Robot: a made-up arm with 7 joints.
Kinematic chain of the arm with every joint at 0, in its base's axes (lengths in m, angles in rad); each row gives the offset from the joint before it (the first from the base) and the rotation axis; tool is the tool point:
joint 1: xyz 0 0 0.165 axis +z
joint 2: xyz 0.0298 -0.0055 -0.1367 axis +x
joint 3: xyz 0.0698 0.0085 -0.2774 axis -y
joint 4: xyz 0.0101 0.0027 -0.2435 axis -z
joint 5: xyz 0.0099 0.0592 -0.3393 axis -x
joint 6: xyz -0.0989 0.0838 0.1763 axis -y
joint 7: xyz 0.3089 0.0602 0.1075 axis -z
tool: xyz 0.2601 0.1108 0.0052
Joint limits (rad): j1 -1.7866..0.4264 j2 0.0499..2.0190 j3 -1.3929..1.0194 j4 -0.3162..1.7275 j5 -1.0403..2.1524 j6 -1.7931..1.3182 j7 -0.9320..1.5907
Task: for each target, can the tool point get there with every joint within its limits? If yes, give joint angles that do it. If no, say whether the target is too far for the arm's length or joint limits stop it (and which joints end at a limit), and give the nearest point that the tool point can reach.
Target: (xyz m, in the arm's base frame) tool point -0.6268 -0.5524 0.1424
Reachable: no: joint limits stop it (at a limit: joint 1, joint 2, joint 3, joint 4) | nearest point -0.5448 -0.5680 0.0779 | short by 0.105 m
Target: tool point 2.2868 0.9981 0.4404
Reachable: no: too far | nearest point 1.4743 0.6435 0.2943 | short by 0.898 m
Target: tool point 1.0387 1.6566 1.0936
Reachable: no: too far | nearest point 0.7616 1.2147 0.8052 | short by 0.596 m
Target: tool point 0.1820 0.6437 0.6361
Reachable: yes | joints 0.1467 1.4319 0.0539 -0.1216 0.5259 0.6782 -0.4129
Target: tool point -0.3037 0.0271 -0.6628
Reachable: yes | joints -1.4796 0.2143 -0.5283 0.8251 -0.7954 0.2342 1.3539
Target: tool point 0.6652 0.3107 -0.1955
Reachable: yes | joints -0.7425 1.4280 -0.9338 0.8390 -0.3734 0.1672 -0.3643
